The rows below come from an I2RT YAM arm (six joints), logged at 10 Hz.
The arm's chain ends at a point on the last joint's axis. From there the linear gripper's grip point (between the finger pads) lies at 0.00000 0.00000 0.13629 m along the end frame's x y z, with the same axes.
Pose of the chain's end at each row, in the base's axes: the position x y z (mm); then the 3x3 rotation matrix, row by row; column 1 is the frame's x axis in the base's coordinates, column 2 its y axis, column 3 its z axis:
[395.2 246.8 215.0], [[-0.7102 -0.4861 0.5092], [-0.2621 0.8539 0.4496], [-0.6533 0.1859 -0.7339]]
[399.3 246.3 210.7], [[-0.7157 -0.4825 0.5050], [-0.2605 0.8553 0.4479], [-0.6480 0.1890 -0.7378]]
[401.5 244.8 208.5], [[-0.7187 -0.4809 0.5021], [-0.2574 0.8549 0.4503], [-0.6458 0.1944 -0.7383]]
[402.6 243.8 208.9], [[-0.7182 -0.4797 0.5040], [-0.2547 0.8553 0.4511], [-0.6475 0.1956 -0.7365]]
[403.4 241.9 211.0], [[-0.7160 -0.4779 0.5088], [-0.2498 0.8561 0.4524], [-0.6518 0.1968 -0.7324]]
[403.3 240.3 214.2], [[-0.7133 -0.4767 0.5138], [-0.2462 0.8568 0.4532], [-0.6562 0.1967 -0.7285]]
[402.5 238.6 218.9], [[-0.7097 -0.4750 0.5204], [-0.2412 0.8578 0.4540], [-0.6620 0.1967 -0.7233]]
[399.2 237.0 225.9], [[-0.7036 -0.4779 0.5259], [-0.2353 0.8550 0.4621], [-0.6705 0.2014 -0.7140]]
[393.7 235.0 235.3], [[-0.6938 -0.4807 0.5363], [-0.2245 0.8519 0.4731], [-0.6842 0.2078 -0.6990]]
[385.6 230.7 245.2], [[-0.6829 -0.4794 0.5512], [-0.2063 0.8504 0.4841], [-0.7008 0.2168 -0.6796]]
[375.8 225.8 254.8], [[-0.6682 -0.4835 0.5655], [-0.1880 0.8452 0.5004], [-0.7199 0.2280 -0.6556]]
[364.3 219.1 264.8], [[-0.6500 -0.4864 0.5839], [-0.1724 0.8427 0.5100], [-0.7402 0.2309 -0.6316]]
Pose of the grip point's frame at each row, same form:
[464.6 308.1 115.0], [[-0.7102 -0.4861 0.5092], [-0.2621 0.8539 0.4496], [-0.6533 0.1859 -0.7339]]
[468.1 307.3 110.1], [[-0.7157 -0.4825 0.5050], [-0.2605 0.8553 0.4479], [-0.6480 0.1890 -0.7378]]
[469.9 306.2 107.9], [[-0.7187 -0.4809 0.5021], [-0.2574 0.8549 0.4503], [-0.6458 0.1944 -0.7383]]
[471.3 305.3 108.5], [[-0.7182 -0.4797 0.5040], [-0.2547 0.8553 0.4511], [-0.6475 0.1956 -0.7365]]
[472.7 303.6 111.2], [[-0.7160 -0.4779 0.5088], [-0.2498 0.8561 0.4524], [-0.6518 0.1968 -0.7324]]
[473.3 302.1 114.9], [[-0.7133 -0.4767 0.5138], [-0.2462 0.8568 0.4532], [-0.6562 0.1967 -0.7285]]
[473.4 300.5 120.3], [[-0.7097 -0.4750 0.5204], [-0.2412 0.8578 0.4540], [-0.6620 0.1967 -0.7233]]
[470.9 300.0 128.6], [[-0.7036 -0.4779 0.5259], [-0.2353 0.8550 0.4621], [-0.6705 0.2014 -0.7140]]
[466.8 299.5 140.0], [[-0.6938 -0.4807 0.5363], [-0.2245 0.8519 0.4731], [-0.6842 0.2078 -0.6990]]
[460.7 296.7 152.6], [[-0.6829 -0.4794 0.5512], [-0.2063 0.8504 0.4841], [-0.7008 0.2168 -0.6796]]
[452.9 294.0 165.4], [[-0.6682 -0.4835 0.5655], [-0.1880 0.8452 0.5004], [-0.7199 0.2280 -0.6556]]
[443.9 288.6 178.7], [[-0.6500 -0.4864 0.5839], [-0.1724 0.8427 0.5100], [-0.7402 0.2309 -0.6316]]

